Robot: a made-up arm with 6 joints.
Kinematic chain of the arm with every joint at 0, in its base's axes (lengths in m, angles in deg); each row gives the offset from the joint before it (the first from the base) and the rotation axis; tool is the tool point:
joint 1: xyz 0 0 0.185 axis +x
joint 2: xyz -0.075 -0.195 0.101 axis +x
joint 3: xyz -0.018 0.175 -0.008 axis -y
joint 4: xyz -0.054 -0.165 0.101 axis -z
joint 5: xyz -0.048 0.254 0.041 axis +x
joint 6: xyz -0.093 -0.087 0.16 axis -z
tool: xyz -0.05 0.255 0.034
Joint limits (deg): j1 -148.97..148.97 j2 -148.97..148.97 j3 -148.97..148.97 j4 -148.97..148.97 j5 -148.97..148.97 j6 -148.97..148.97
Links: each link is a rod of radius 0.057 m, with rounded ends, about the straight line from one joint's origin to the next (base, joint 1, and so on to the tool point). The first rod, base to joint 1, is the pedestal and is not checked.
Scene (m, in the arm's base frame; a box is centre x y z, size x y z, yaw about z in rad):
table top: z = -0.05
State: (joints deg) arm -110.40 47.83 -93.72 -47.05 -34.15 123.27
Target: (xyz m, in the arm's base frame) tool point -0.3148 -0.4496 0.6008
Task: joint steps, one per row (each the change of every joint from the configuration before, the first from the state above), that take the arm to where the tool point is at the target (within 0.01 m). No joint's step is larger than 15 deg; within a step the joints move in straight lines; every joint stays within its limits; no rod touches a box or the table.
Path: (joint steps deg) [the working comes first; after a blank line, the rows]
Joints at the target: -61.42 122.49 -38.50 -111.00 -56.26 80.83
Straight joint move there: clear.

1: 8.16 12.44 9.20 -10.66 -3.68 -7.07
2: 8.17 12.45 9.21 -10.66 -3.69 -7.08
3: 8.16 12.44 9.20 -10.66 -3.68 -7.07
4: 8.16 12.44 9.20 -10.65 -3.69 -7.07
5: 8.17 12.45 9.21 -10.66 -3.68 -7.07
6: 8.16 12.44 9.20 -10.66 -3.69 -7.08

